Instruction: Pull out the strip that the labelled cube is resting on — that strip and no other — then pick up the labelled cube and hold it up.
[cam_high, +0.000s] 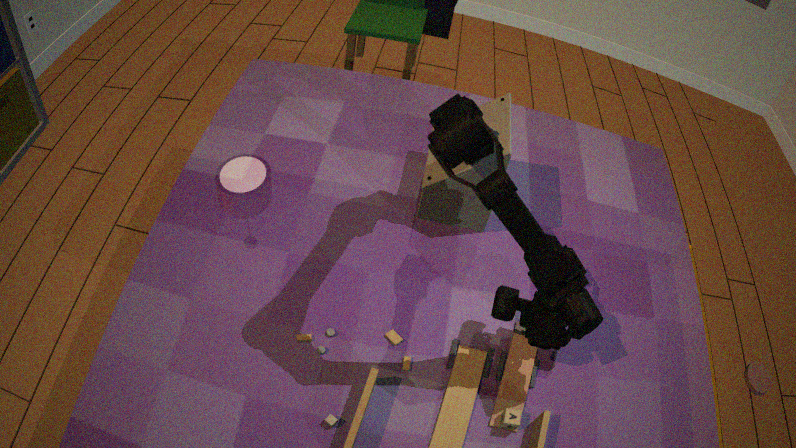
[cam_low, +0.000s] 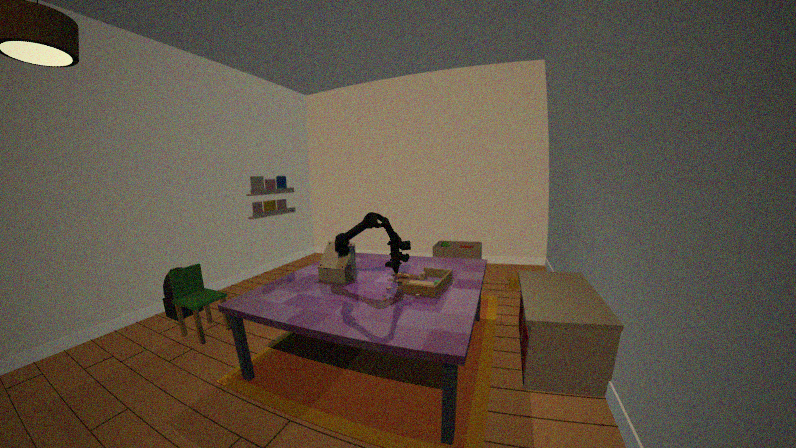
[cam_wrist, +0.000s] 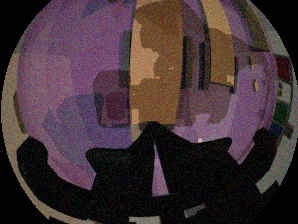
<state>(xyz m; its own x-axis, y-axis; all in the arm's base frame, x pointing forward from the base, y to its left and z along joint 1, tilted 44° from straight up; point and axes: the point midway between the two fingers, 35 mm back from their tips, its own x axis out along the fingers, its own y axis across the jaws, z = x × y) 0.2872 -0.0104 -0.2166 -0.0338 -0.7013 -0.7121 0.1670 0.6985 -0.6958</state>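
The strip lies 90 mm ahead of my gripper tip and 20 mm to the right of it. Also, from my gripper tip: labelled cube 190 mm ahead, 30 mm to the right, 20 mm above.
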